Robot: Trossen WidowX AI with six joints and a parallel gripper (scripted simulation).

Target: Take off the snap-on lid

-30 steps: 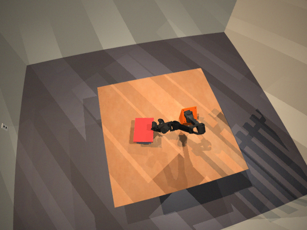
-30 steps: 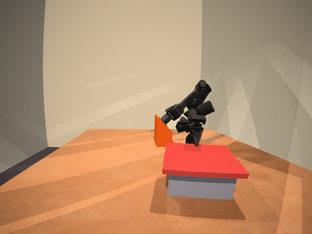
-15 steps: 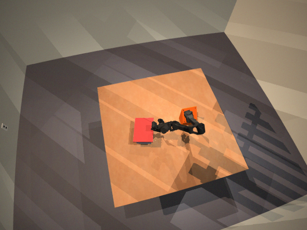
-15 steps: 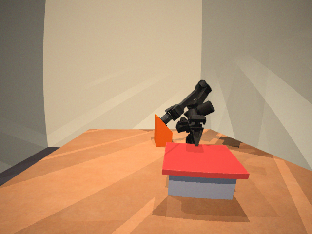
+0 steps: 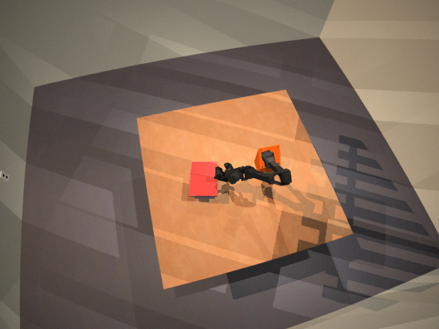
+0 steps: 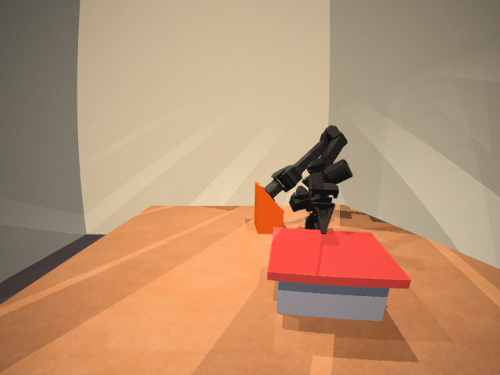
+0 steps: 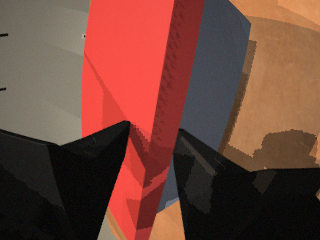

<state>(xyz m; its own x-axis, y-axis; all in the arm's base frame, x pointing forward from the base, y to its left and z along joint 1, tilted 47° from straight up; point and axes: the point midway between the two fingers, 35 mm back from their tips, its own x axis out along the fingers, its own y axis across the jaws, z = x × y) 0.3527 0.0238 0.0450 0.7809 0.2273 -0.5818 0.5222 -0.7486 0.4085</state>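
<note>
The red lid lies 7 cm ahead of my gripper tip and 2 cm to the right of it. Round my gripper tip: grey storage box 7 cm ahead, 2 cm to the right, 6 cm below.
</note>
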